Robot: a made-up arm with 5 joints.
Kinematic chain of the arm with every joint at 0, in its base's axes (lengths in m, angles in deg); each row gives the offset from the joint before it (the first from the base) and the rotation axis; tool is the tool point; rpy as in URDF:
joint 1: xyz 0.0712 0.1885 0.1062 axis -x
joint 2: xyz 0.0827 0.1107 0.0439 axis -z
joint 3: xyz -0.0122 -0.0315 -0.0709 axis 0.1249 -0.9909 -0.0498
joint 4: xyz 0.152 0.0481 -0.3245 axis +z
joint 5: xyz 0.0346 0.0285 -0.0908 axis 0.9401 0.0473 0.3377
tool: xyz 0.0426 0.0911 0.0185 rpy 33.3 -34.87 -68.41
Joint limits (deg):
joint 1: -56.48..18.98
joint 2: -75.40..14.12
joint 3: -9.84..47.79
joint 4: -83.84..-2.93
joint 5: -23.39..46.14
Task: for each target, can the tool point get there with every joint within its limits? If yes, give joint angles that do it. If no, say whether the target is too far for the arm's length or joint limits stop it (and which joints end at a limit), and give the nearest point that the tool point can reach.
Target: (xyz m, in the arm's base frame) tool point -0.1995 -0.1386 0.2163
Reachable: no: joint limits stop it (at a limit: joint 1, joint 2, joint 3, joint 4, joint 5) | nearest point 0.3147 0.0891 -0.2837 | short by 0.752 m
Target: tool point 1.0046 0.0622 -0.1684
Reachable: no: too far | nearest point 0.6339 0.1600 -0.0774 | short by 0.394 m
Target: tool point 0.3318 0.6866 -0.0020
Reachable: yes | joints -4.67 -65.52 36.87 -73.69 30.60
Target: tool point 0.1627 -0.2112 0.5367
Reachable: no: joint limits stop it (at a limit: joint 1, joint 2, joint 3, joint 4, joint 5) | nearest point 0.5394 0.1545 0.0416 | short by 0.722 m
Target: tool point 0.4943 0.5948 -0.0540
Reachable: yes | joints -38.73 -17.25 11.00 -63.30 -13.43
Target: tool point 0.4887 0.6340 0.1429
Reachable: yes | joints -34.53 -21.99 32.25 -10.52 -2.70
